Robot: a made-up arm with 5 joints.
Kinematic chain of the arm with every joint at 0, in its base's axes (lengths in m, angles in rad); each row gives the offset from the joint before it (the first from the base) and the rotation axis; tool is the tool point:
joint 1: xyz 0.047 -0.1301 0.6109 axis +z
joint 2: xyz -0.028 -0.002 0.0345 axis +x
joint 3: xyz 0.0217 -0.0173 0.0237 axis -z
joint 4: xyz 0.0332 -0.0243 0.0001 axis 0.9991 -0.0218 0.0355
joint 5: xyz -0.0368 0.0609 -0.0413 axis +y
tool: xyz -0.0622 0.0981 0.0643
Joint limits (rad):
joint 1: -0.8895..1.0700
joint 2: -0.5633..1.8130
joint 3: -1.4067..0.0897
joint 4: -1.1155..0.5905
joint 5: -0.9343..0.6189
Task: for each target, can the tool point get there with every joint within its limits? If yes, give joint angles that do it. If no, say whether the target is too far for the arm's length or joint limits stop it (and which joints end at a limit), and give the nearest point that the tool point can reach.
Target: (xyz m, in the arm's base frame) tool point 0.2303 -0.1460 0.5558
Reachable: no: joint limits stop it (at a limit: joint 1, joint 3, joint 4, joint 5) | nearest point 0.1743 -0.2279 0.5611 | short by 0.099 m
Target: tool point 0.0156 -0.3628 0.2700
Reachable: no: too far | nearest point 0.0341 -0.2259 0.4928 | short by 0.262 m
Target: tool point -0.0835 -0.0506 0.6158
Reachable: yes | joints -0.4391 1.3024 -1.1403 -0.4428 -0.0487
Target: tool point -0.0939 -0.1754 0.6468
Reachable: yes | joints 0.5014 -0.3606 -0.9613 -0.3110 0.2921
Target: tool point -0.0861 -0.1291 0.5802
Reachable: yes | joints 0.1151 -0.3470 -0.5788 -0.5842 -0.1952
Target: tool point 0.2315 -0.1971 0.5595
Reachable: no: joint limits stop it (at a limit: joint 1, joint 3, joint 4, joint 5) | nearest point 0.1793 -0.2307 0.5728 | short by 0.063 m
